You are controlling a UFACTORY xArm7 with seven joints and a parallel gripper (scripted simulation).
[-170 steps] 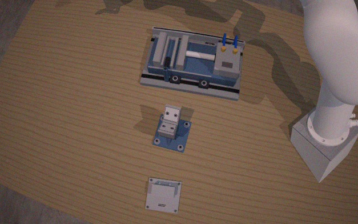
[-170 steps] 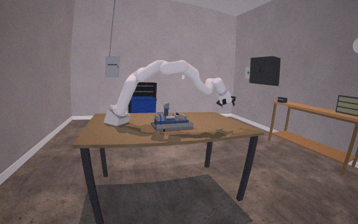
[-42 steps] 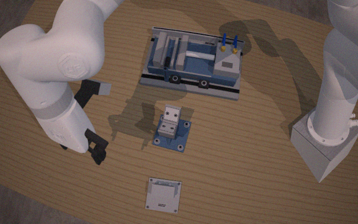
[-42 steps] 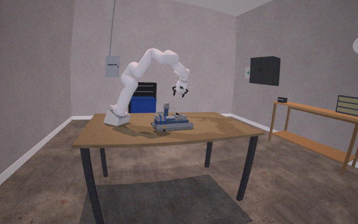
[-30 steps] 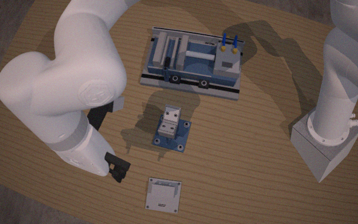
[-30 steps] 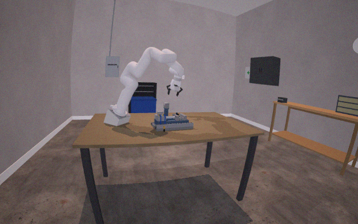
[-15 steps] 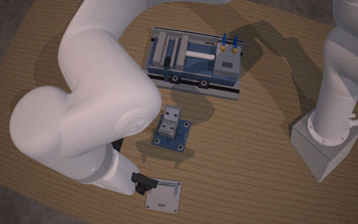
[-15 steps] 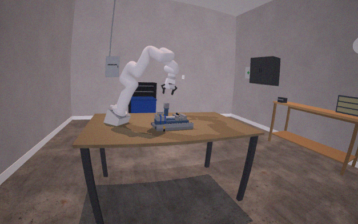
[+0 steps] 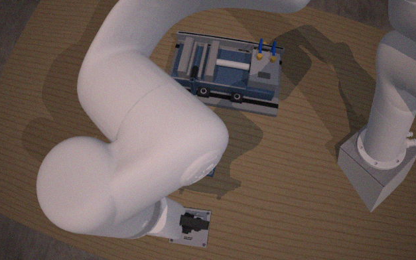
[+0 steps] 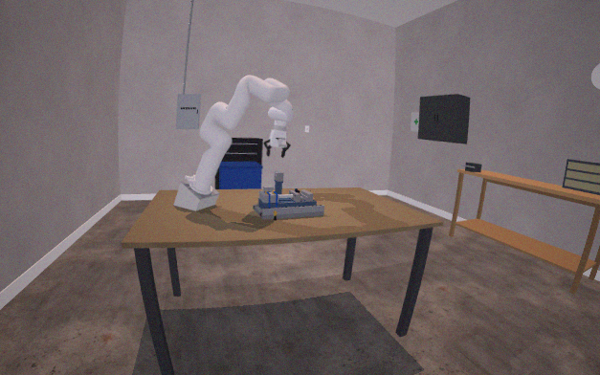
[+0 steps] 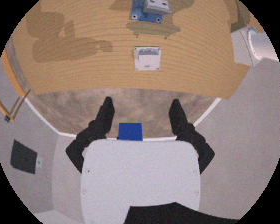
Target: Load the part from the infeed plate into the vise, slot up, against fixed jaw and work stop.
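The part lies 21 cm below my hand, 3 cm behind it and 2 cm to the left of it. The rest, counted from my hand: work stop post: 31 cm to the right, 18 cm below, 4 cm behind; then work stop: 33 cm to the right, 15 cm below, 5 cm behind; then moving jaw: 37 cm to the right, 16 cm below, 9 cm behind.
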